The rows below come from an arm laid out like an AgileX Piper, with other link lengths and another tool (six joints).
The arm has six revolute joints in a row. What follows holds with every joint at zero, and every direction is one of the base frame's. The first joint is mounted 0.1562 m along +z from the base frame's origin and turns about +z. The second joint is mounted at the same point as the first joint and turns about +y. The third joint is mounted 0.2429 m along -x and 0.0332 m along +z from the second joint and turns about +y. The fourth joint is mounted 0.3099 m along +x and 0.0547 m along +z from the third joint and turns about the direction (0.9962, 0, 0.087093). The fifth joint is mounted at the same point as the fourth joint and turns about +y. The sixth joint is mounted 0.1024 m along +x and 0.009 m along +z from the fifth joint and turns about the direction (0.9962, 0, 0.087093). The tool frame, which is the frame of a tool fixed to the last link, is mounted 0.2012 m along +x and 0.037 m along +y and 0.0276 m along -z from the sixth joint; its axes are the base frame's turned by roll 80.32, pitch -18.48 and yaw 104.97 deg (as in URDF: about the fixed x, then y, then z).
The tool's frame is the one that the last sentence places.
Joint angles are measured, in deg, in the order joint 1, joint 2, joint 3, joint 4, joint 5, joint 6. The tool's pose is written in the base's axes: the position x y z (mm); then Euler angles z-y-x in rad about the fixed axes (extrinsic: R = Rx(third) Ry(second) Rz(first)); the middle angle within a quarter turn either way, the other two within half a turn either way. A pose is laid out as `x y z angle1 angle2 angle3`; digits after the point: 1 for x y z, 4 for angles.
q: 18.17, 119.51, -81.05, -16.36, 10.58, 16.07
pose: 575.8 211.5 -39.8 -1.8246 0.7467 -2.5921
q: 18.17, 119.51, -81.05, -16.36, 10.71, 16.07
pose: 575.4 211.2 -40.3 -1.8225 0.7453 -2.5944
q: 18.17, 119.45, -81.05, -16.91, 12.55, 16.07
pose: 569.6 205.4 -45.5 -1.8033 0.7256 -2.6290
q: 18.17, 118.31, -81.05, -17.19, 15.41, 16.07
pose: 563.7 198.5 -42.2 -1.7777 0.7102 -2.6660
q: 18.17, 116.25, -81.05, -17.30, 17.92, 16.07
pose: 561.5 193.7 -28.1 -1.7641 0.7121 -2.6847
